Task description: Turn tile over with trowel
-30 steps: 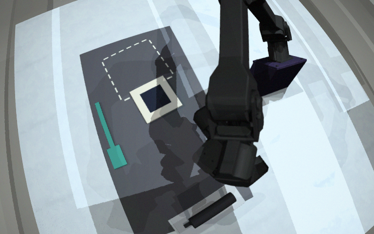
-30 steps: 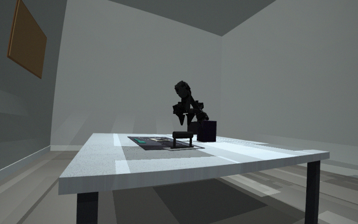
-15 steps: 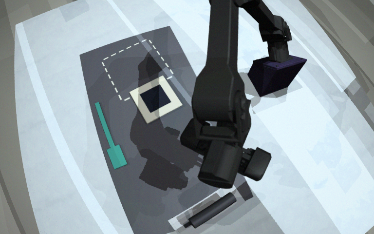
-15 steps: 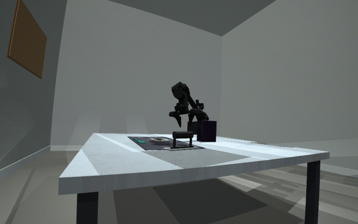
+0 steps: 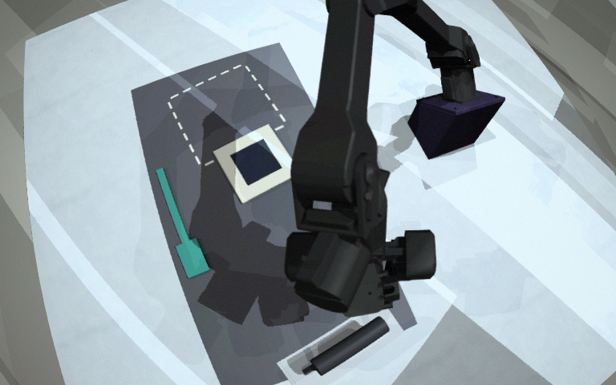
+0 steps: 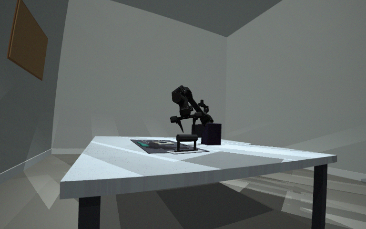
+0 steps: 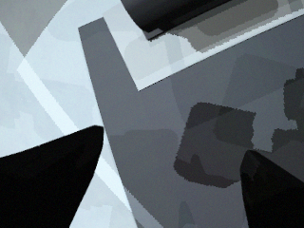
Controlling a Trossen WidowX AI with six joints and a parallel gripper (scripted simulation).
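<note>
Now: the dark mat 6 cm ahead of my gripper tip, 23 cm to the right of it and 12 cm below it. Round my gripper tip: tile: 3 cm ahead, 28 cm to the right, 10 cm below; then green trowel: 20 cm ahead, 23 cm to the right, 10 cm below.
</note>
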